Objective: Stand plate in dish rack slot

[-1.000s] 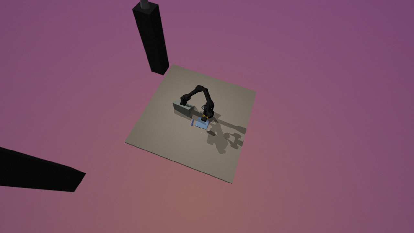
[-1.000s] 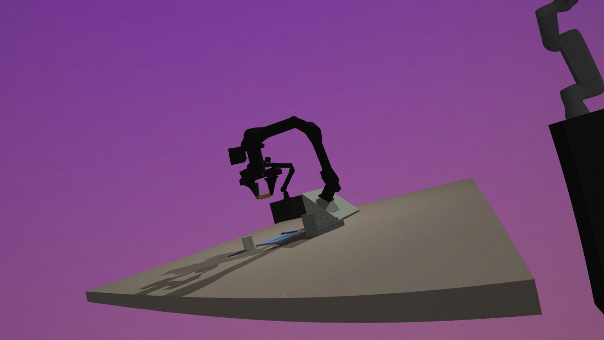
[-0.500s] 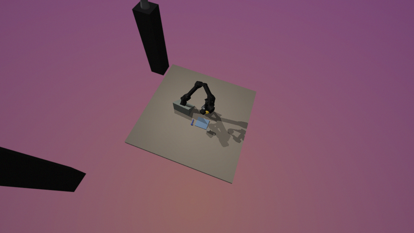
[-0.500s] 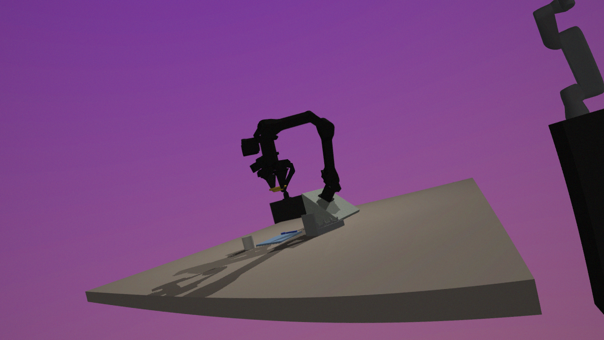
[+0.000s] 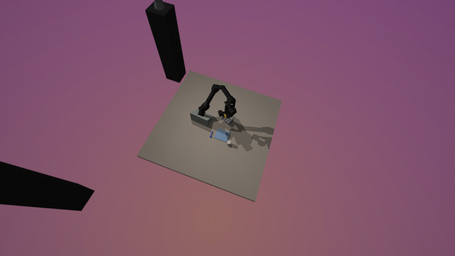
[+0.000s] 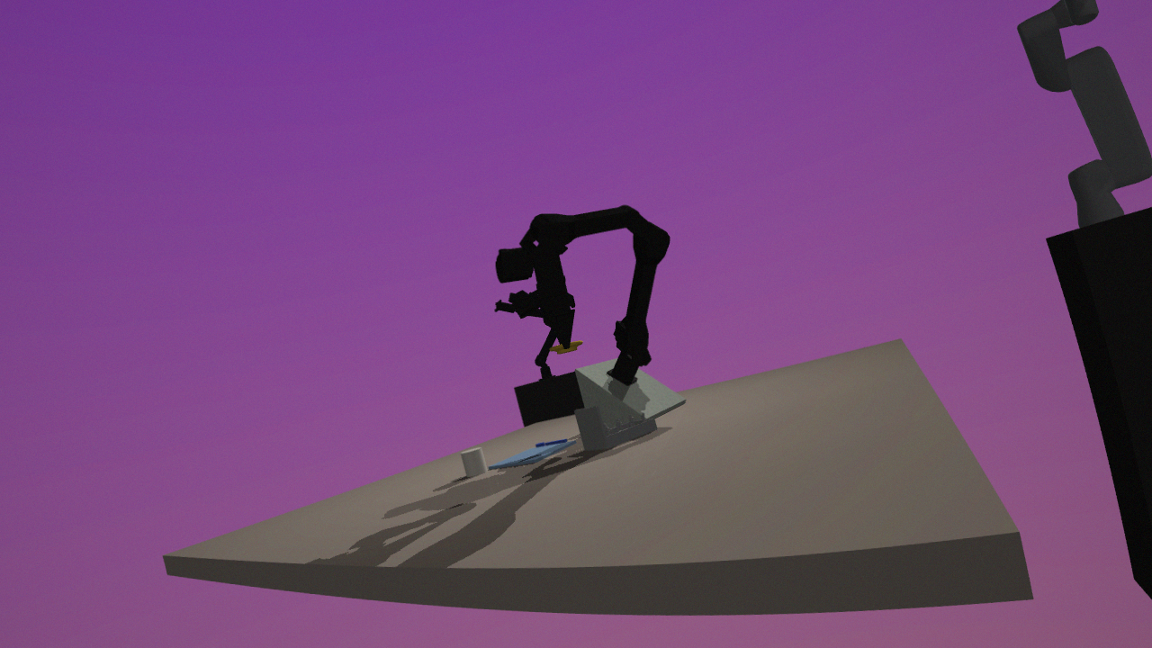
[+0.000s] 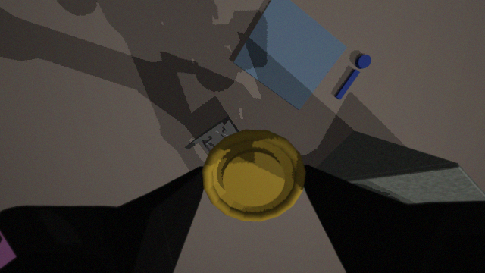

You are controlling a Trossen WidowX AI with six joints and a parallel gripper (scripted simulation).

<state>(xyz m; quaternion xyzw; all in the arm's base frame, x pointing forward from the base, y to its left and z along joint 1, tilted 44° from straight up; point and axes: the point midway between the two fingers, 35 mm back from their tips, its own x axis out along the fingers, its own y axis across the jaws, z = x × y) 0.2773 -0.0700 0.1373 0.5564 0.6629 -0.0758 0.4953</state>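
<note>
Now: gripper tip 1 cm past the grey dish rack, 7 cm to the right of it and 18 cm above it. From my gripper tip the other things lie so: yellow plate: 1 cm above; then light blue mat: 1 cm ahead, 14 cm to the right, 20 cm below; then blue spoon: 11 cm behind, 18 cm to the right, 20 cm below.
</note>
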